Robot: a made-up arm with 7 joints. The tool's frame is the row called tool.
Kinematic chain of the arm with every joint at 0, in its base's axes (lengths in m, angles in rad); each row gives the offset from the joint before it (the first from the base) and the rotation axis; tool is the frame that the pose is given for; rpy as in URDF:
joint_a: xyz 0 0 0 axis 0.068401 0.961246 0.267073
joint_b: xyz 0 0.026 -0.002 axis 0.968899 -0.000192 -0.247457
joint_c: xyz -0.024 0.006 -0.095 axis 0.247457 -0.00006 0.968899
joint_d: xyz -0.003 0 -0.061 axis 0.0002 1 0.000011
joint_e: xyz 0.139 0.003 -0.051 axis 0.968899 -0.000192 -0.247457
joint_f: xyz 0.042 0 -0.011 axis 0.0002 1 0.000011
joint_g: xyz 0.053 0 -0.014 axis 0.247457 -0.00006 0.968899
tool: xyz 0 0 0 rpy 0 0.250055 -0.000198
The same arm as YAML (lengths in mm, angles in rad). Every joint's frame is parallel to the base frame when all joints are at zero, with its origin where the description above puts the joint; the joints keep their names.
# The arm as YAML. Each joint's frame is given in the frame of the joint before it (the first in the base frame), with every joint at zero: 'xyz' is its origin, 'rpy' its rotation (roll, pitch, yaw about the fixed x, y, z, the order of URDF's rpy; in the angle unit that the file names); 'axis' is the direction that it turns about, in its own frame. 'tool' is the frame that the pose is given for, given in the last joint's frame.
units:
  length: mm
  angle: rad
joints:
  - name: joint_a
    type: revolute
    origin:
      xyz: [0.0, 0.0, 0.0]
      rpy: [0.0, 0.0, 0.0]
    axis: [0.068403, 0.961235, 0.26711]
  - name: joint_b
    type: revolute
    origin:
      xyz: [0.0, 26.0, -2.0]
      rpy: [0.0, 0.0, 0.0]
    axis: [0.968889, -0.0002, -0.247497]
  - name: joint_c
    type: revolute
    origin:
      xyz: [-24.0, 6.0, -95.0]
      rpy: [0.0, 0.0, 0.0]
    axis: [0.247497, -0.0001, 0.968889]
  - name: joint_d
    type: revolute
    origin:
      xyz: [-3.0, 0.0, -61.0]
      rpy: [0.0, 0.0, 0.0]
    axis: [0.0002, 1.0, 0.0]
  - name: joint_e
    type: revolute
    origin:
      xyz: [139.0, 3.0, -51.0]
      rpy: [0.0, 0.0, 0.0]
    axis: [0.968889, -0.0002, -0.247497]
  - name: joint_f
    type: revolute
    origin:
      xyz: [42.0, 0.0, -11.0]
      rpy: [0.0, 0.0, 0.0]
    axis: [0.0002, 1.0, 0.0]
  - name: joint_g
    type: revolute
    origin:
      xyz: [53.0, 0.0, -14.0]
      rpy: [0.0, 0.0, 0.0]
    axis: [0.247497, -0.0001, 0.968889]
tool:
  origin:
    xyz: [0.0, 0.0, 0.0]
    rpy: [0.0, 0.2501, -0.0002]

